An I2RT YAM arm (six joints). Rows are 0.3 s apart.
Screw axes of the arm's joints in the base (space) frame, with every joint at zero. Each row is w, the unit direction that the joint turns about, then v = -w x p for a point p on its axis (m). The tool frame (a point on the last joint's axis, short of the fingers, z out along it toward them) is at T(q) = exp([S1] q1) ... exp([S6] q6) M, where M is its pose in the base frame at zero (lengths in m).
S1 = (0, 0, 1, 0, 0, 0)
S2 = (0, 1, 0, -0.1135, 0, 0.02)
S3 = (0, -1, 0, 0.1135, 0, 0.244)
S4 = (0, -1, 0, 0.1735, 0, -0.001)
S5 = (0, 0, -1, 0, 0.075, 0)
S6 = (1, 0, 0, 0, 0.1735, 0)
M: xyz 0.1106 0 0.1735 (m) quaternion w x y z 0.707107 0 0.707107 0
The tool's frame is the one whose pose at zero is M.
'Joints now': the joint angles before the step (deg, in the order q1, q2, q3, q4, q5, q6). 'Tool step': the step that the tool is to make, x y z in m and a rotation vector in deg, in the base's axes. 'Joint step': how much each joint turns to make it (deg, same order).
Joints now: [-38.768 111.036 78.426 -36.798 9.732 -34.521]
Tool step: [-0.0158 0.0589 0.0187 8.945 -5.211 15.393]
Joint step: [4.629 -10.976 -9.521 -2.233 -13.379 -6.560]
